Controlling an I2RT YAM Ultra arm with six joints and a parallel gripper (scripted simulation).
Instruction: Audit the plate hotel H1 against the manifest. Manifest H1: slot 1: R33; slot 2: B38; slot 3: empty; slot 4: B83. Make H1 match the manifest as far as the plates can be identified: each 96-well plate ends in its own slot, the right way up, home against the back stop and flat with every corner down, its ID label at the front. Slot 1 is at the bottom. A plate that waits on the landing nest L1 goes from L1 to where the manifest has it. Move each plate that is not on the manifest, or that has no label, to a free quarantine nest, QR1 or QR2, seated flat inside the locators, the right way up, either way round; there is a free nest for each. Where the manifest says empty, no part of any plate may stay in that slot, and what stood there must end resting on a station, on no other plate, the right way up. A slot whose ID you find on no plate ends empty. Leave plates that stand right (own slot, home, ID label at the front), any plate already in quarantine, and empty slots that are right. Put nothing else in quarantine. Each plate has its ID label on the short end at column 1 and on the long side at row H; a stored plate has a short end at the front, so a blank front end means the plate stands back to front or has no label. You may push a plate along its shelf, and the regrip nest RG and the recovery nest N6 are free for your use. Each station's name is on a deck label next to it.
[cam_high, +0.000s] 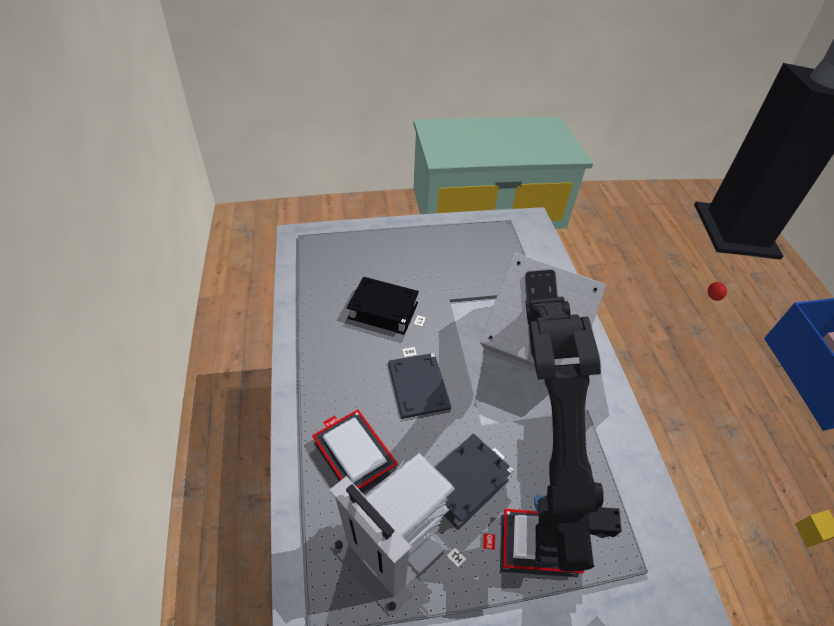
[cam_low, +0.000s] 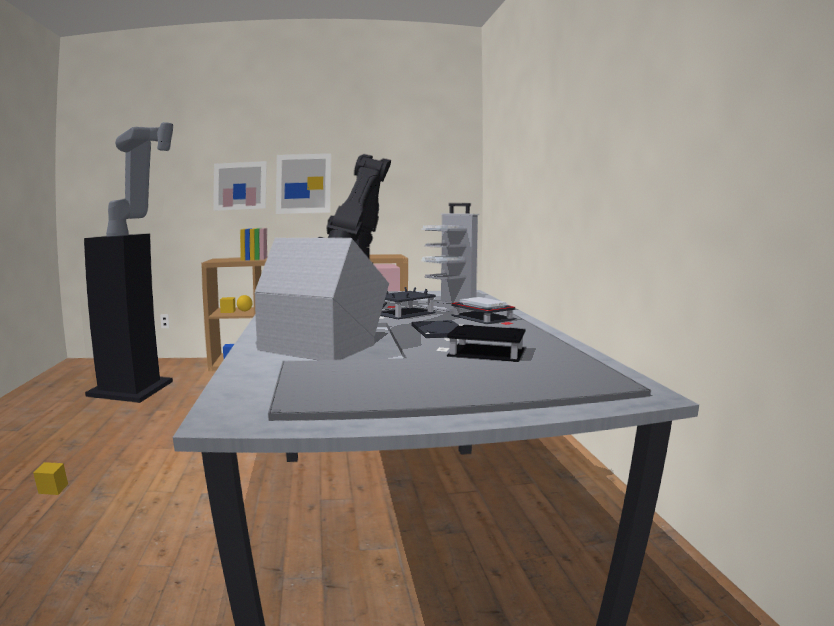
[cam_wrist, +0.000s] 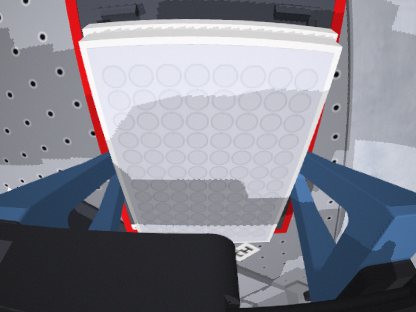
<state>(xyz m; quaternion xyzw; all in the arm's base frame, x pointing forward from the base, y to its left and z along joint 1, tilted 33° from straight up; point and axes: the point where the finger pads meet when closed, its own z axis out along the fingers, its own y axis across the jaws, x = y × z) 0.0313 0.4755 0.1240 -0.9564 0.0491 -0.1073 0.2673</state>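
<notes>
Now: the quarantine nest QR2 2 cm below my hand. The rest, counted from my hand: H1 deck label 17 cm ahead, 3 cm to the left, 6 cm below; then regrip nest RG 16 cm ahead, 13 cm to the right; then white 96-well plate 1 cm above.
</notes>
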